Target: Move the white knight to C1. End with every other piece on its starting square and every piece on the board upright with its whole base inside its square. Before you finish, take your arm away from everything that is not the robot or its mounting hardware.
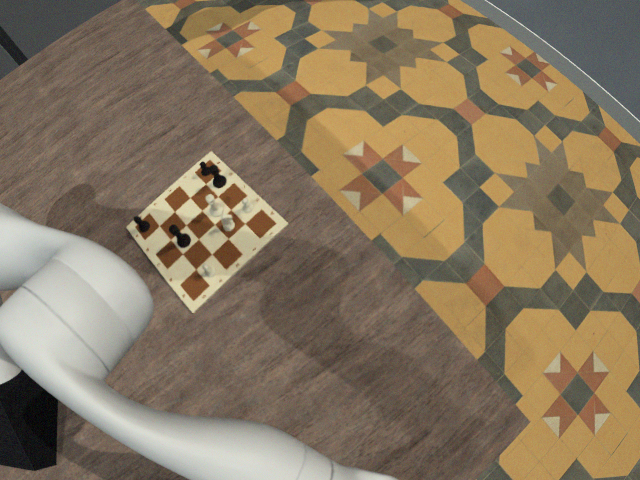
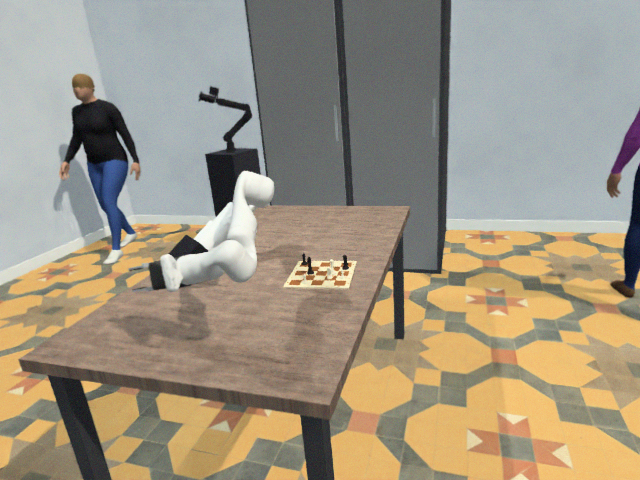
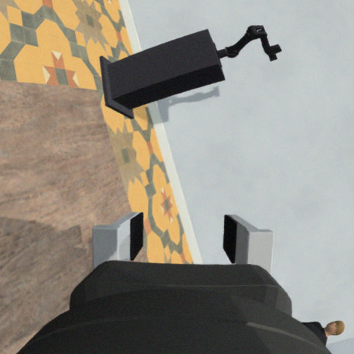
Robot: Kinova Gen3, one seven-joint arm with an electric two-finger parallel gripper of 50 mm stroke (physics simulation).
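Where they show: gripper, fingertip midpoint: [image 2: 133, 279]; arm's base, origin of the base link: [image 2: 204, 249].
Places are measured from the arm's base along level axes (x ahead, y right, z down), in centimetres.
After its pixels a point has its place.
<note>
The chessboard [image 1: 261, 223] @[z 8.2, x 52.2, y -9.2 cm] [image 2: 290, 284] @[z 8.2, x 37.2, y -1.7 cm] lies on the table, with its pieces upright as far as I can tell. A short white piece [image 1: 227, 223] @[z 6.4, x 46.9, y -10.8 cm], which may be the white knight, stands near the board's middle, next to a taller white piece [image 1: 214, 207] [image 2: 330, 270]. Another white piece [image 1: 245, 205] @[z 6.0, x 50.8, y -12.3 cm] stands towards the right corner, and one more [image 1: 206, 269] @[z 5.3, x 41.3, y -4.2 cm] near the bottom corner. The square labels are too small to read, so I cannot tell which square is C1. My gripper [image 2: 138, 279] @[z -8.2, x 17.2, y 40.0 cm] [image 3: 183, 230] is open and empty, away from the board, pointing away from it.
Black pieces stand at the board's left corner [image 1: 142, 224] @[z 6.5, x 32.1, y -17.6 cm], left of its middle [image 1: 181, 238] @[z 5.9, x 38.6, y -11.4 cm] and near its top corner [image 1: 219, 179] @[z 6.6, x 48.2, y -19.6 cm]. My white arm [image 1: 77, 304] @[z -30.2, x 38.7, y 9.0 cm] [image 2: 240, 258] @[z -18.2, x 53.8, y 35.6 cm] is beside the board. A black pedestal [image 2: 232, 170] [image 3: 165, 67] carrying a small black arm stands beyond the table [image 2: 248, 330] @[z 8.8, x 42.9, y 26.0 cm].
</note>
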